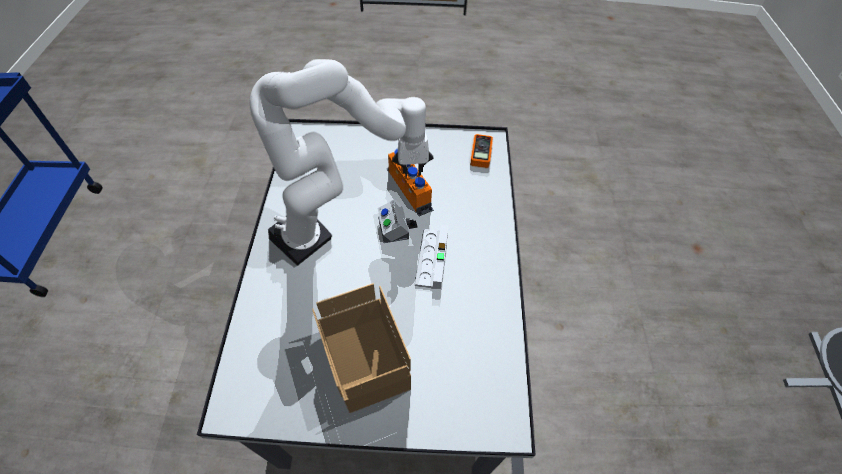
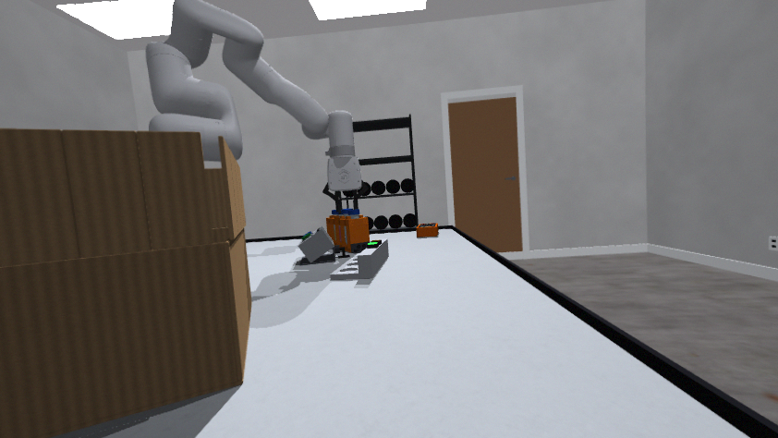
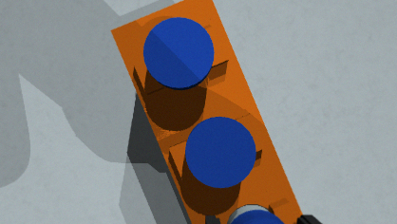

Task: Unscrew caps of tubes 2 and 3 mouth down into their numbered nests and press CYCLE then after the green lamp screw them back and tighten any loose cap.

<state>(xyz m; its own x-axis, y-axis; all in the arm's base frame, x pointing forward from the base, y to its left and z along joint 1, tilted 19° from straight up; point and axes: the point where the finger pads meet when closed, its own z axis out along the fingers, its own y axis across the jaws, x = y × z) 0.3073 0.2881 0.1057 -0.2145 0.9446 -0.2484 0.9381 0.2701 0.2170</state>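
Right now my hand is 3 cm past the blue cap, 4 cm to the right of it and 2 cm above it. From my hand the other things lie so: green key 6 cm behind, 19 cm to the right, 6 cm below; blue key 8 cm behind, 15 cm to the right, 6 cm below; grey key housing 5 cm behind, 17 cm to the right, 8 cm below.
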